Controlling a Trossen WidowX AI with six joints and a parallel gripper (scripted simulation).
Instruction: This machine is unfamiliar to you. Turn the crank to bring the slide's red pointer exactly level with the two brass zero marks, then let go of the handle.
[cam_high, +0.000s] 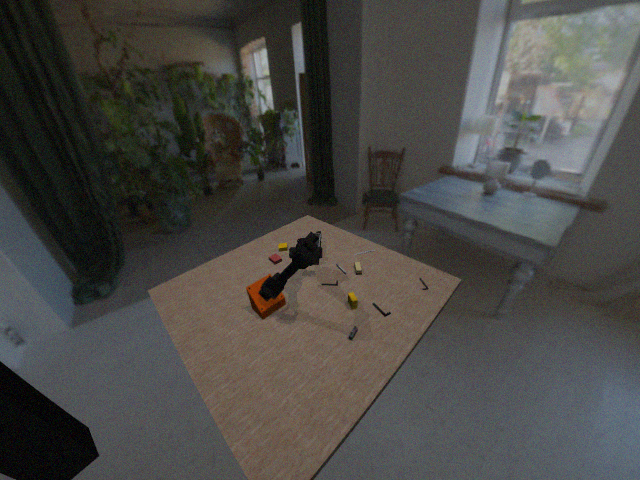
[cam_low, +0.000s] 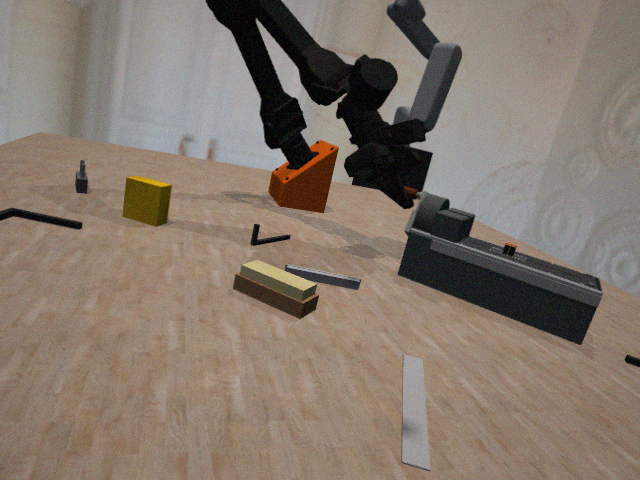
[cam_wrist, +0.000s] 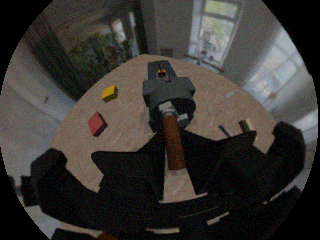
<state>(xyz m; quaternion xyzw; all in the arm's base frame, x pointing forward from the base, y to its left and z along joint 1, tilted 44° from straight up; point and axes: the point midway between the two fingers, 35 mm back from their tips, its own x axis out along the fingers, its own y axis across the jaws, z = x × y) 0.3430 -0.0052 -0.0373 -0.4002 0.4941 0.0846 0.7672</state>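
The brown crank handle is 20 mm behind my gripper tip, 20 mm above it and 10 mm to the right of it. From my gripper tip the other things lie so: red pointer (140 mm ahead, 80 mm to the left, 10 mm below); red block (230 mm to the left, 80 mm below, 60 mm behind); grey bar (180 mm to the right, 90 mm below, 90 mm ahead).
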